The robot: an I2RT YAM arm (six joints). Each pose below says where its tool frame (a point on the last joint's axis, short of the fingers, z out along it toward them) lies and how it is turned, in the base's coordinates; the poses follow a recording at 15 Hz.
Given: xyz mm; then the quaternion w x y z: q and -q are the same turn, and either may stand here.
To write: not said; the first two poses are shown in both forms.
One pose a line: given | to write
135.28 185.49 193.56 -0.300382 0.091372 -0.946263 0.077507 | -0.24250 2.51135 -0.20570 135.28 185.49 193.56
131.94 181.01 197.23 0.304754 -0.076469 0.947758 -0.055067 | -0.20251 2.50986 -0.14583 131.94 181.01 197.23
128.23 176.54 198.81 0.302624 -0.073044 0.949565 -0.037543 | -0.19364 2.51731 -0.09953 128.23 176.54 198.81
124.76 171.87 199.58 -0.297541 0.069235 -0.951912 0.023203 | -0.18401 2.52993 -0.06167 124.76 171.87 199.58
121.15 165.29 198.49 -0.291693 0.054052 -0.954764 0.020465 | -0.14408 2.54494 -0.05455 121.15 165.29 198.49
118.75 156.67 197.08 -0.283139 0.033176 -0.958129 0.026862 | -0.08881 2.56492 -0.07191 118.75 156.67 197.08
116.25 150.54 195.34 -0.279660 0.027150 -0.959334 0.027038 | -0.07281 2.57266 -0.07251 116.25 150.54 195.34
